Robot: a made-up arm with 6 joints. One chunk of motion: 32 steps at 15 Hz.
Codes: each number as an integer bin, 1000 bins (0 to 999) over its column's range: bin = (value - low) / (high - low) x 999, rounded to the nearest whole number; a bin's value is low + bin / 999 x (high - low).
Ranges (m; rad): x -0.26..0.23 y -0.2..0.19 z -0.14..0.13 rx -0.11..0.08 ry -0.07..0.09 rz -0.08..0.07
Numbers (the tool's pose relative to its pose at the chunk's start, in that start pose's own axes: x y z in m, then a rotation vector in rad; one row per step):
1: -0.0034 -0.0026 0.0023 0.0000 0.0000 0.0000
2: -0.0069 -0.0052 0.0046 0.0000 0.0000 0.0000
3: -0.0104 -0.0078 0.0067 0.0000 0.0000 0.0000
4: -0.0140 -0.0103 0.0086 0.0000 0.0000 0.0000
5: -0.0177 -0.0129 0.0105 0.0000 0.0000 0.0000
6: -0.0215 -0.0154 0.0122 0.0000 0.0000 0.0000
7: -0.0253 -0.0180 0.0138 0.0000 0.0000 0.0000
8: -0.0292 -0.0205 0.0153 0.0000 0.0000 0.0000
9: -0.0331 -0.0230 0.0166 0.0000 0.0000 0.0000
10: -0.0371 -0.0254 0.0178 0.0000 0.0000 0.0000
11: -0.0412 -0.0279 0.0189 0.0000 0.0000 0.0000
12: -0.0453 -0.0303 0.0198 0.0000 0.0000 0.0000
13: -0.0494 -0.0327 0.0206 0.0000 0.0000 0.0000
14: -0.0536 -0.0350 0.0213 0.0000 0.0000 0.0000
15: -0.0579 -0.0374 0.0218 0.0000 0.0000 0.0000
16: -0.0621 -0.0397 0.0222 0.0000 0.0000 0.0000
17: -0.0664 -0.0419 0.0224 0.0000 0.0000 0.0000
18: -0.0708 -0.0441 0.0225 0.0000 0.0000 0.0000
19: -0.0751 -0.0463 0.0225 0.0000 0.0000 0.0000
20: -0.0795 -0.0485 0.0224 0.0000 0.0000 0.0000
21: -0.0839 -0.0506 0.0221 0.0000 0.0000 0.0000
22: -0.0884 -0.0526 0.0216 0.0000 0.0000 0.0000
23: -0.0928 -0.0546 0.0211 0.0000 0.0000 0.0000
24: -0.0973 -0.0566 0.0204 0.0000 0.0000 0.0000
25: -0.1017 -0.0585 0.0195 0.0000 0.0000 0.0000
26: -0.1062 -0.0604 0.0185 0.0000 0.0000 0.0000
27: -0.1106 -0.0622 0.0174 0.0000 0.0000 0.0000
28: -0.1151 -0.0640 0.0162 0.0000 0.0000 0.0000
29: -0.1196 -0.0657 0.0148 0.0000 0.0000 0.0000
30: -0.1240 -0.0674 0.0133 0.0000 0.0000 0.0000
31: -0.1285 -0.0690 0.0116 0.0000 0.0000 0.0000
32: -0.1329 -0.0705 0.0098 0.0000 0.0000 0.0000
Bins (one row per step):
1: 523 506 527 578 437 533
2: 516 499 535 578 437 533
3: 509 492 543 578 437 533
4: 502 486 550 578 437 533
5: 494 479 557 578 437 533
6: 486 473 563 578 437 533
7: 479 466 569 578 437 533
8: 471 460 575 578 437 533
9: 463 453 579 578 437 533
10: 454 447 584 578 437 533
11: 446 441 588 578 437 533
12: 438 435 591 578 437 533
13: 429 429 594 578 437 533
14: 421 423 597 578 437 533
15: 412 417 599 578 437 533
16: 403 411 600 578 437 533
17: 395 405 601 578 437 533
18: 386 399 601 578 437 533
19: 377 394 601 578 437 533
20: 368 388 601 578 437 533
21: 359 383 600 578 437 533
22: 350 378 598 578 437 533
23: 341 372 596 578 437 533
24: 332 367 593 578 437 533
25: 323 362 590 578 437 533
26: 314 358 586 578 437 533
27: 305 353 582 578 437 533
28: 295 348 578 578 437 533
29: 286 344 573 578 437 533
30: 277 340 567 578 437 533
31: 268 336 561 578 437 533
32: 259 332 554 578 437 533

